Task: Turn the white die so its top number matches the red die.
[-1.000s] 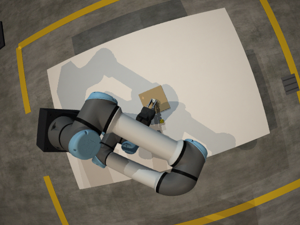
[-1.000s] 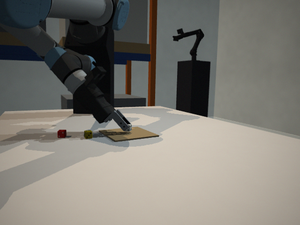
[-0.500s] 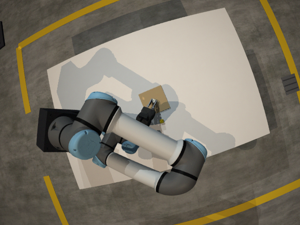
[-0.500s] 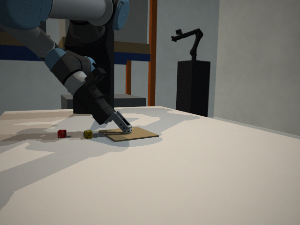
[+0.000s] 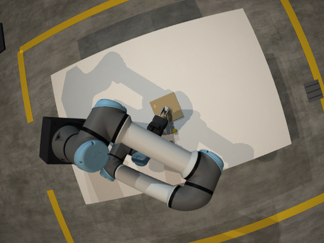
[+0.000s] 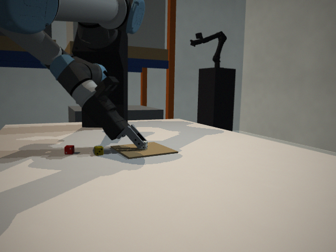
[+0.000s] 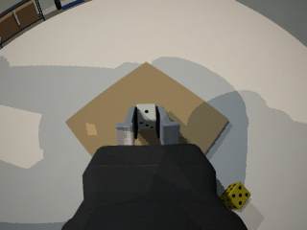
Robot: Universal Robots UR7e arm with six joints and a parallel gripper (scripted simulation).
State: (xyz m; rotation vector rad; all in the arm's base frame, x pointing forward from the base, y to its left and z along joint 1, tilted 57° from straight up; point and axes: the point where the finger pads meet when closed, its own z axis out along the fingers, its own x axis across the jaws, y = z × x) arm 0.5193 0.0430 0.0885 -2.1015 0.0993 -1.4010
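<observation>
My hand is 1 cm to the right of the white die, 1 cm short of it and 1 cm above it. From my hand the other things lie so: yellow die (11 cm to the right, 2 cm below, 1 cm ahead); red die (18 cm to the right, 3 cm behind, 2 cm below); tan mat (2 cm below, 1 cm to the left, 1 cm ahead).
</observation>
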